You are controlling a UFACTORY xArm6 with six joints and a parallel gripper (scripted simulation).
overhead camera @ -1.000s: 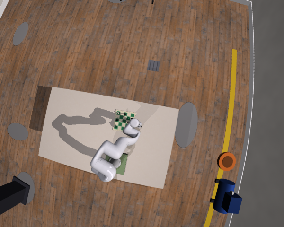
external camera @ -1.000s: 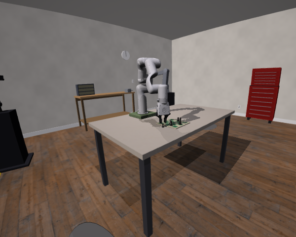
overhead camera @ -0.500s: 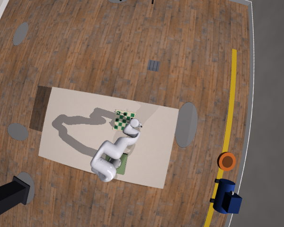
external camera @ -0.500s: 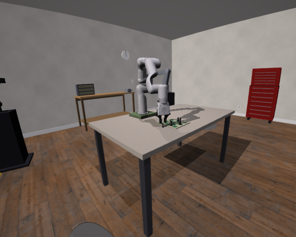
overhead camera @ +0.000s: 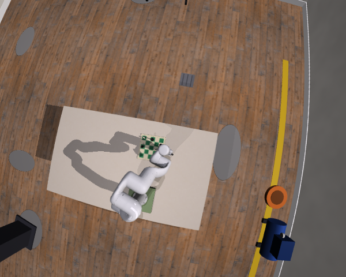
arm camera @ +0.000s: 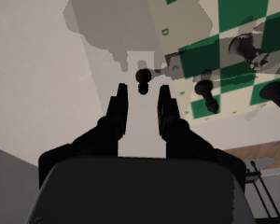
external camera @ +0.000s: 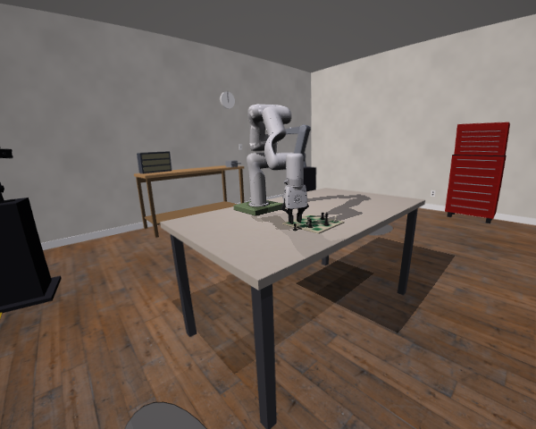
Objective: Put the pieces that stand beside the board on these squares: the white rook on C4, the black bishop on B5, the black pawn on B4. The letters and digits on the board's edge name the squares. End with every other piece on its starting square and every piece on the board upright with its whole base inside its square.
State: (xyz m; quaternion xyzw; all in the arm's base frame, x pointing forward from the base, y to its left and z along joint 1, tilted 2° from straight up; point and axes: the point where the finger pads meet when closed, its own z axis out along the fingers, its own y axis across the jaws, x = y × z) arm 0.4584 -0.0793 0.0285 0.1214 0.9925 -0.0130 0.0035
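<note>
Now: the white rook 10 cm to the left of my hand, 3 cm below it and 2 cm behind it. From my hand the other things lie so: chessboard: 14 cm to the left, 5 cm below, 3 cm behind.
</note>
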